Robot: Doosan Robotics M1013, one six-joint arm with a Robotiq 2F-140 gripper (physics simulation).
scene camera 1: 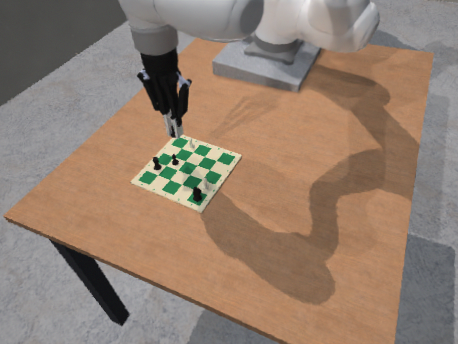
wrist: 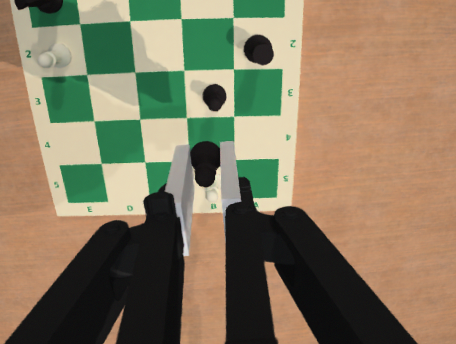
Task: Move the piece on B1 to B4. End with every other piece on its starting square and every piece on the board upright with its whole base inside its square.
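Where they show: gripper, between the fingertips: [scene camera 1: 175, 134] [wrist: 206, 164]; arm's base, origin of its link: [scene camera 1: 274, 47].
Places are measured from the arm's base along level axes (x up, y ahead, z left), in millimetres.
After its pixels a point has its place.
My gripper [scene camera 1: 174, 134] @[x 58, y 614, z -87 mm] [wrist: 206, 164] @[x 58, y 614, z -87 mm] is shut on a black piece [wrist: 205, 159] @[x 72, y 623, z -88 mm] and holds it raised above the board [scene camera 1: 220, 183] @[x -33, y 660, z 51 mm] [wrist: 291, 117] @[x -33, y 605, z -154 mm]. In the wrist view, the held piece overlaps the near edge of green square B4 [wrist: 211, 129] @[x -33, y 604, z -88 mm] and part of B5. A white piece [scene camera 1: 192, 144] @[x -23, y 558, z -76 mm] [wrist: 212, 194] @[x -2, y 561, z -82 mm] on B5 is partly hidden behind it in that view. A small black piece [scene camera 1: 174, 159] @[x -17, y 634, z -93 mm] [wrist: 215, 96] @[x -11, y 636, z -96 mm] stands on B3. The visible part of B1 [wrist: 207, 7] @[x -33, y 698, z -99 mm] is bare. The held piece's base height is hard to judge.
A black piece [scene camera 1: 157, 163] @[x -14, y 665, z -128 mm] [wrist: 259, 50] @[x 0, y 666, z -130 mm] stands on A2. A white piece [scene camera 1: 205, 183] @[x -18, y 684, z 21 mm] [wrist: 56, 55] @[x -18, y 683, z 16 mm] stands on E2, beside a black piece [scene camera 1: 197, 194] @[x -12, y 728, z 20 mm] [wrist: 47, 4] @[x -22, y 719, z 13 mm] on E1. The robot's base block [scene camera 1: 255, 73] @[x 0, y 186, z -12 mm] is at the table's back.
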